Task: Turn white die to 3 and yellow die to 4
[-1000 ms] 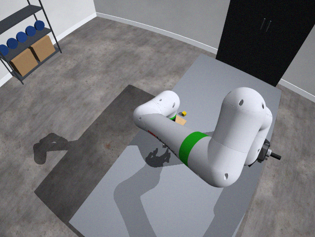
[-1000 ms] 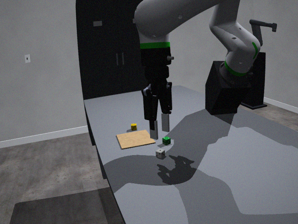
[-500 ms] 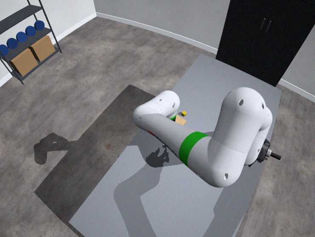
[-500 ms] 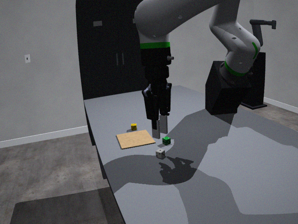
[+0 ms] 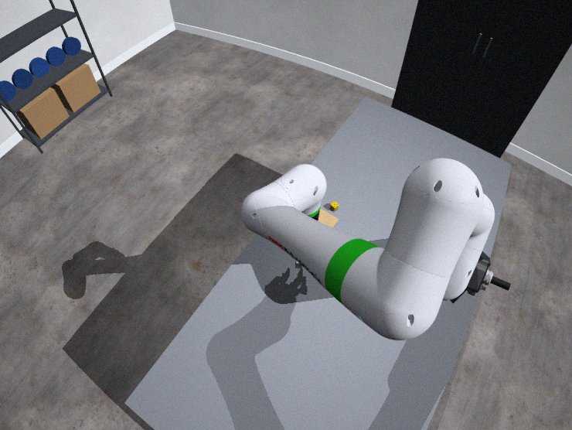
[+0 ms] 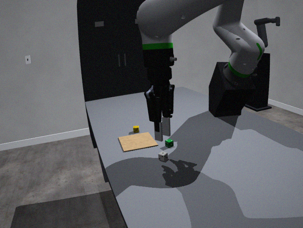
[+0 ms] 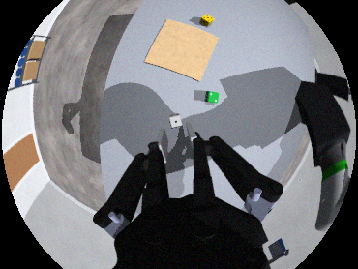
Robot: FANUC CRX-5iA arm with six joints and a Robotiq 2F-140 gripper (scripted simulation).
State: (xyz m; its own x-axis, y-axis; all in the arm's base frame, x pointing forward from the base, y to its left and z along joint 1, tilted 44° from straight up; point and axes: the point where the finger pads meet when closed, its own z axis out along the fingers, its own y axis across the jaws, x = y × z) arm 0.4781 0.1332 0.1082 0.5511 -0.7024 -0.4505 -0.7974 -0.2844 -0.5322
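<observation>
The white die is 11 cm below my hand. From my hand the other things lie so: tan mat: 18 cm to the right, 12 cm below, 5 cm ahead; then green die: 11 cm below, 9 cm to the right, 6 cm behind; then yellow die: 29 cm to the right, 11 cm below, 3 cm ahead.
</observation>
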